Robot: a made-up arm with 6 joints. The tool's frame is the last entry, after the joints.
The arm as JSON. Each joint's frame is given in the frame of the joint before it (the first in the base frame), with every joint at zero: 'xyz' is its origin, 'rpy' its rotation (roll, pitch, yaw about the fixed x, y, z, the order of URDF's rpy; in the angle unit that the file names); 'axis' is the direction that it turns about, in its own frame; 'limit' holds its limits. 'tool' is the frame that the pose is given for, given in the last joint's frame.
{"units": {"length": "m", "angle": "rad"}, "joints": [
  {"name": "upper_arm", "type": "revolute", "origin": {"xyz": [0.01, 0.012, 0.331], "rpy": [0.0, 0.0, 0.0]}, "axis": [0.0, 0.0, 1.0], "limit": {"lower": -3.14, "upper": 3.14}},
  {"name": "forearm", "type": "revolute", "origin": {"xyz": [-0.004, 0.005, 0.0], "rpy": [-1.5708, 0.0, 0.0]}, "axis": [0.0, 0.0, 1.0], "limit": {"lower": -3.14, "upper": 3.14}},
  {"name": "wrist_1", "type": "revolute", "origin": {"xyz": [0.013, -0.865, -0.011], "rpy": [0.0, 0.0, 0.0]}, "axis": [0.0, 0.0, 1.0], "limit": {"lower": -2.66, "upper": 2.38}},
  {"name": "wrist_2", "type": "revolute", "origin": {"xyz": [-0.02, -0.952, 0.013], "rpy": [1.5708, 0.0, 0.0]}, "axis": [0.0, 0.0, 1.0], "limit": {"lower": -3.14, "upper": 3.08}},
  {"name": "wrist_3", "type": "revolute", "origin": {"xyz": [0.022, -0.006, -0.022], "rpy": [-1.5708, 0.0, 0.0]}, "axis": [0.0, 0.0, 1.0], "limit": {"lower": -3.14, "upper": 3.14}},
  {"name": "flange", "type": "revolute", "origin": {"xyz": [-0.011, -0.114, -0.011], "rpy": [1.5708, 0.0, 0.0]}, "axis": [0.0, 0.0, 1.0], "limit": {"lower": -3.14, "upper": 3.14}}
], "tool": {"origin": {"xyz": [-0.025, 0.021, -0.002], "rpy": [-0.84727, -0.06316, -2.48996]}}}
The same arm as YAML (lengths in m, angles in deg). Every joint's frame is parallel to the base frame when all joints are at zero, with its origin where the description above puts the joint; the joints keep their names.
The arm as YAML. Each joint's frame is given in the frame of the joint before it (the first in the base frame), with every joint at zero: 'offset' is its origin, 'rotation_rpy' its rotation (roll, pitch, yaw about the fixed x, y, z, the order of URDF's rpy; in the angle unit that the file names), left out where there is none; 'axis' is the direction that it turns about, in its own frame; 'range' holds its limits. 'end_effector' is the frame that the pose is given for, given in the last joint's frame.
length_unit: m
angle_unit: deg
chain:
  - id: upper_arm
    offset: [0.01, 0.012, 0.331]
    axis: [0.0, 0.0, 1.0]
    range: [-179.91, 179.91]
  - id: forearm
    offset: [-0.004, 0.005, 0.0]
    axis: [0.0, 1.0, 0.0]
    range: [-179.91, 179.91]
  - id: wrist_1
    offset: [0.013, -0.011, 0.865]
    axis: [0.0, 1.0, 0.0]
    range: [-152.41, 136.36]
  - id: wrist_2
    offset: [-0.02, 0.013, 0.952]
    axis: [0.0, 0.0, 1.0]
    range: [-179.91, 176.47]
  - id: wrist_3
    offset: [0.022, -0.006, -0.022]
    axis: [0.0, 1.0, 0.0]
    range: [-179.91, 179.91]
  - id: flange
    offset: [-0.011, -0.011, 0.114]
    axis: [0.0, 0.0, 1.0]
    range: [-179.91, 179.91]
end_effector:
  offset: [-0.025, 0.021, -0.002]
  rotation_rpy: [-48.54, -3.62, -142.66]

